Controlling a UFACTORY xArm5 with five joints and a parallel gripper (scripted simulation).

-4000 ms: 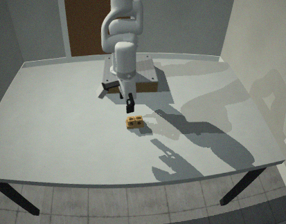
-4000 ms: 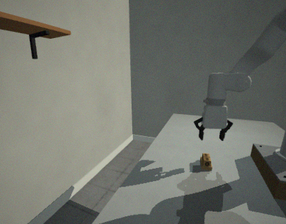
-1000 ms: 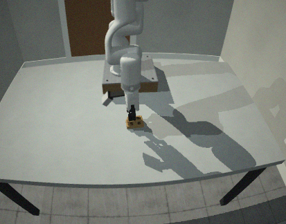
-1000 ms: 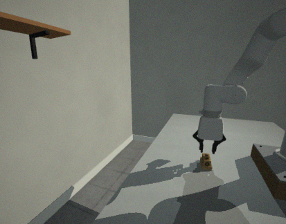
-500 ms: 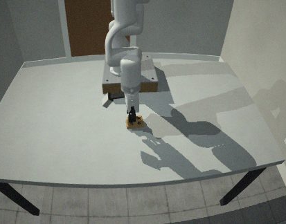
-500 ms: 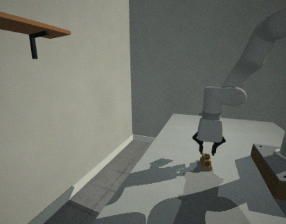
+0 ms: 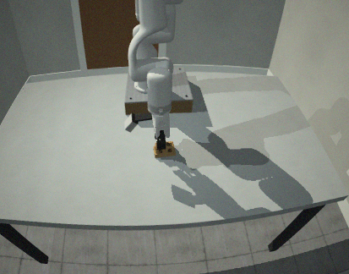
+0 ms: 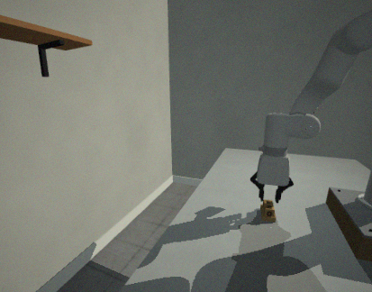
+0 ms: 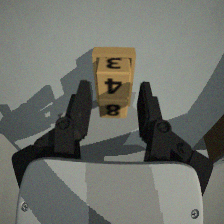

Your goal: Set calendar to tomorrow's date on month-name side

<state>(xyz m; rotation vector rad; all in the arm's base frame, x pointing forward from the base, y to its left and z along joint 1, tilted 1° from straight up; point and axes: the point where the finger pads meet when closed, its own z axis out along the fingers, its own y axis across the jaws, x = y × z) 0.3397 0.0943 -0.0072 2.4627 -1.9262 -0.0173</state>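
Right now my hand is 6 cm above the wooden calendar tray and 2 cm to the right of it.
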